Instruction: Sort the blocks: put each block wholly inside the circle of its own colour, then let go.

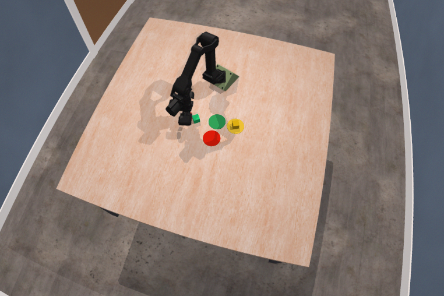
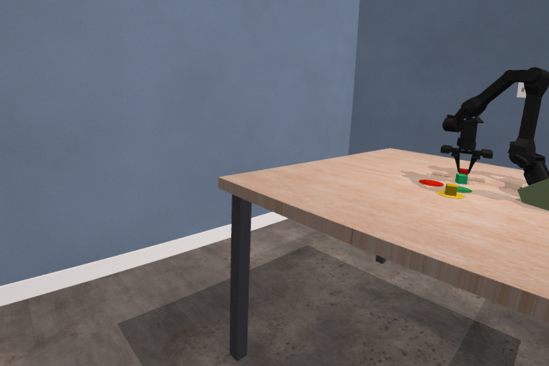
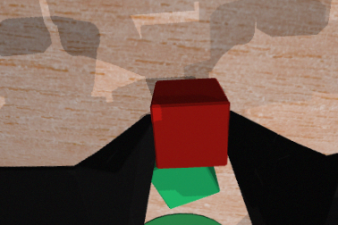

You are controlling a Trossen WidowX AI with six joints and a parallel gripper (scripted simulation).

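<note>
The red circle is 12 cm to the left of my hand, 11 cm ahead of it and 7 cm below it. The rest, counted from my hand: green block (5 cm below, 4 cm to the left, 1 cm ahead); then green circle (15 cm to the left, 7 cm below, 2 cm ahead); then red block (4 cm below).
</note>
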